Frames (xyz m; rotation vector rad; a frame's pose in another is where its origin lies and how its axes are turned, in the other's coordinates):
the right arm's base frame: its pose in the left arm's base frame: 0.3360 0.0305 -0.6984 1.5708 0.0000 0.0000
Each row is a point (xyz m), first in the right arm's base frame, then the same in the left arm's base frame.
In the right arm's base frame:
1: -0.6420 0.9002 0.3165
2: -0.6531 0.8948 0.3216
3: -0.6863 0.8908 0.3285
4: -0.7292 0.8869 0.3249
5: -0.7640 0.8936 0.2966
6: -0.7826 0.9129 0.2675
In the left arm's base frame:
1: -0.3060 -0.2860 0.2018
2: -0.3171 -0.2911 0.1964
3: -0.3503 -0.2980 0.1924
4: -0.3932 -0.2944 0.1885
5: -0.4280 -0.2661 0.1952
6: -0.4466 -0.2370 0.2145

